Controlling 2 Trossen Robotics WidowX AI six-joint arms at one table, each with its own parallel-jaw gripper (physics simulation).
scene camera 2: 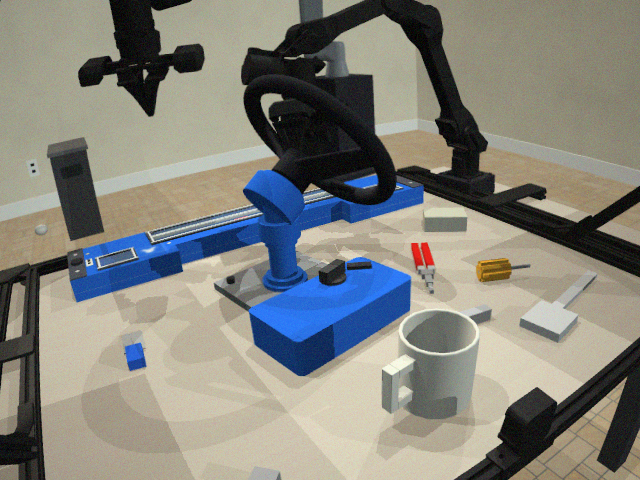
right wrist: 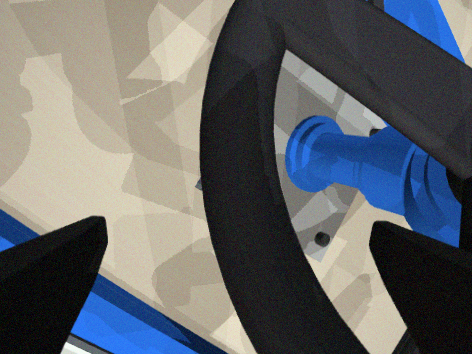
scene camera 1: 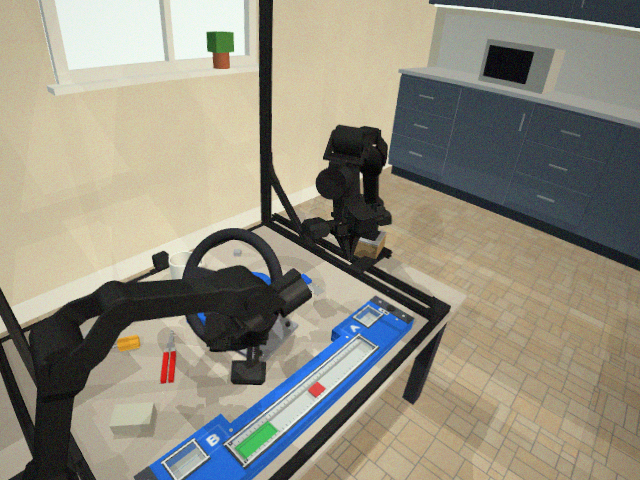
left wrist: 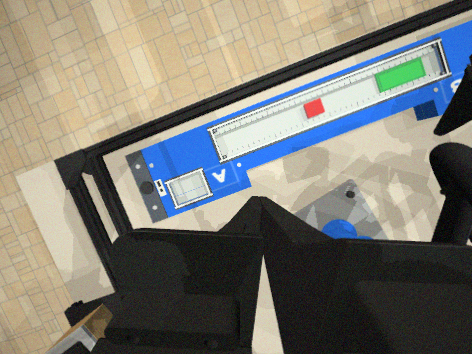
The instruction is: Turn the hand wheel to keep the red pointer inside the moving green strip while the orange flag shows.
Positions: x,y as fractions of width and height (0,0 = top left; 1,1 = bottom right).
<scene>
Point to a mug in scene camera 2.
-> At 0.68,0.79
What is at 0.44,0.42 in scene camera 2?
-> A blue base.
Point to an orange-handled screwdriver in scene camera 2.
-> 0.78,0.56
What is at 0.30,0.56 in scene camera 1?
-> A black hand wheel.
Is my left gripper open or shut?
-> Shut.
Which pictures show my left gripper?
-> Scene camera 2, scene camera 1 and the left wrist view only.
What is my right gripper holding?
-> Nothing.
</scene>
